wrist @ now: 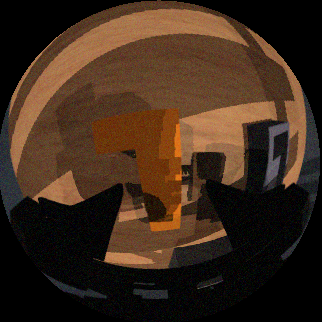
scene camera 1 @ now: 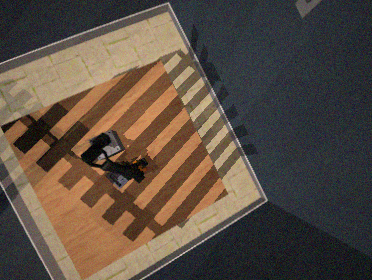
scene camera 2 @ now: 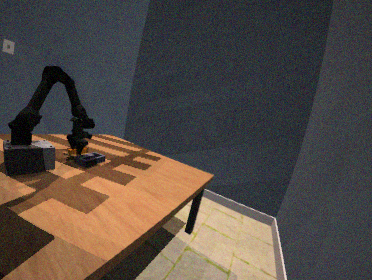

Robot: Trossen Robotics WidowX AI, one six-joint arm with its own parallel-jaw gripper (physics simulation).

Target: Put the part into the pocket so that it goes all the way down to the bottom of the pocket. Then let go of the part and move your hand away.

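Seen in the pictures: gripper, fingertip midpoint: (wrist: 165, 186) (scene camera 1: 137, 165) (scene camera 2: 76, 152); arm's base, link origin: (wrist: 198, 288) (scene camera 1: 105, 140) (scene camera 2: 20, 143).
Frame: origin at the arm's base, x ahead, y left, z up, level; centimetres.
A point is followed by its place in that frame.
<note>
The orange L-shaped part (scene camera 1: 144, 163) (scene camera 2: 73, 151) @[y 8.7, x 24.3, z -8.4 cm] (wrist: 159, 165) @[y 10.9, x 29.4, z -7.5 cm] is on the table beside the pocket block. In the wrist view its long arm runs down between my two fingertips, and its short arm points left. My gripper (scene camera 2: 80, 151) @[y 10.0, x 26.4, z -9.8 cm] (wrist: 165, 186) @[y 10.0, x 26.4, z -9.8 cm] is open, low over the part, with one fingertip on each side of the long arm and gaps beside it. The blue-grey block with the pocket (scene camera 1: 119, 181) @[y -7.2, x 31.8, z -10.0 cm] (scene camera 2: 92, 162) @[y -11.6, x 28.0, z -8.7 cm] (wrist: 271, 172) @[y -3.5, x 29.0, z -6.9 cm] stands to the right of the part in the wrist view. The finger contact with the table cannot be made out.
The arm's grey base box (scene camera 1: 116, 144) @[y 5.5, x 5.8, z -0.4 cm] (scene camera 2: 30, 159) @[y -9.9, x 2.5, z -4.5 cm] stands on the wooden table (scene camera 1: 65, 215) @[y -52.5, x 37.8, z -10.5 cm] (scene camera 2: 150, 200) @[y -53.8, x 32.9, z -10.4 cm], near the part and the block. Dark striped shadows cross the table. The table's edge and a leg (scene camera 2: 194, 214) show at the right in scene camera 2.
</note>
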